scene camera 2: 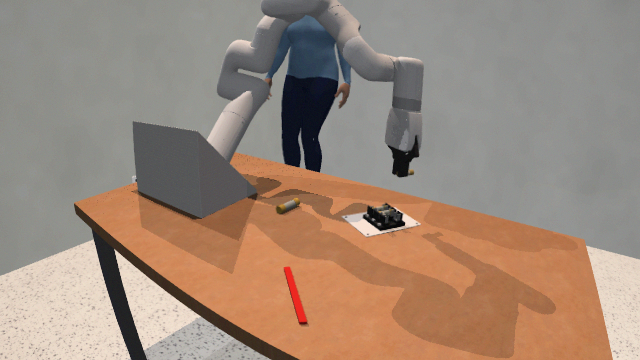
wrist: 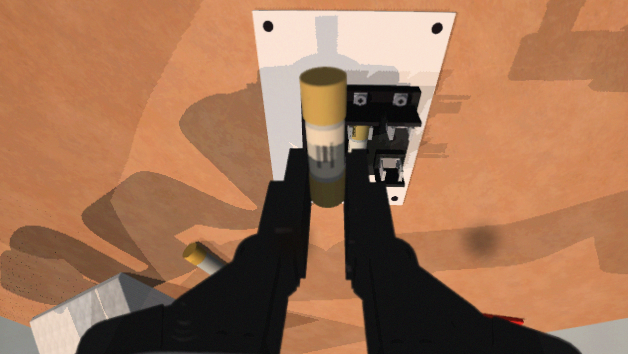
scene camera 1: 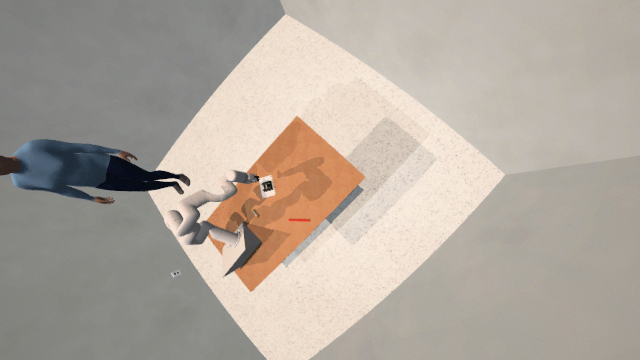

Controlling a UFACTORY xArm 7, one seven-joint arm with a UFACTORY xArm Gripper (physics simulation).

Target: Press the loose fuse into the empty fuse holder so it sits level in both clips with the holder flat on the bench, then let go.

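Seen in the pictures: gripper, fingertip midpoint: [scene camera 2: 399, 175] [wrist: 327, 176] [scene camera 1: 257, 180]; arm's base at its link origin: [scene camera 2: 211, 164] [scene camera 1: 236, 240].
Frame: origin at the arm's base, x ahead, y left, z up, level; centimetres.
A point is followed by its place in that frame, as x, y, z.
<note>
My gripper [scene camera 1: 257, 178] @(50.8, 13.5, 2.4) [scene camera 2: 401, 173] @(50.8, 13.5, 2.4) [wrist: 327, 176] @(50.8, 13.5, 2.4) is shut on a fuse with yellow end caps and a pale, marked body [wrist: 325, 142] @(52.2, 15.5, 3.5). It holds the fuse above the bench, apart from the holder. The black fuse holder [scene camera 1: 267, 186] @(49.4, 7.8, -7.8) [scene camera 2: 384, 216] @(50.0, 5.4, -6.1) [wrist: 395, 112] @(53.0, 8.8, -6.7) stands on a white plate [scene camera 1: 270, 179] @(55.3, 9.8, -8.8) [scene camera 2: 368, 230] @(47.5, 1.4, -8.8) [wrist: 295, 42] @(50.1, 16.1, -8.8) on the bench. In the wrist view its right-hand clip pair [wrist: 390, 167] @(50.2, 4.4, -7.1) is empty and a seated fuse [wrist: 359, 137] @(50.3, 9.2, -5.7) shows beside it. The held fuse and the right finger hide the holder's left part.
Another fuse [scene camera 1: 255, 213] @(25.1, 2.5, -7.3) [scene camera 2: 288, 205] @(25.3, 1.7, -7.4) [wrist: 204, 258] @(25.9, 4.7, -7.5) lies on the bench [scene camera 2: 200, 260] @(23.1, -31.3, -9.0), left of the plate. A red bar [scene camera 1: 299, 220] @(44.9, -30.6, -8.4) [scene camera 2: 295, 295] @(45.6, -31.2, -8.4) [wrist: 505, 318] @(48.8, -34.3, -8.7) lies near the front. A grey wedge-shaped block [scene camera 1: 243, 251] @(5.9, -14.8, 11.9) [scene camera 2: 167, 167] @(-4.1, -14.7, 2.1) [wrist: 82, 312] @(-1.5, 7.2, -6.5) stands near the arm's base. A person [scene camera 1: 65, 165] [scene camera 2: 311, 55] stands behind.
</note>
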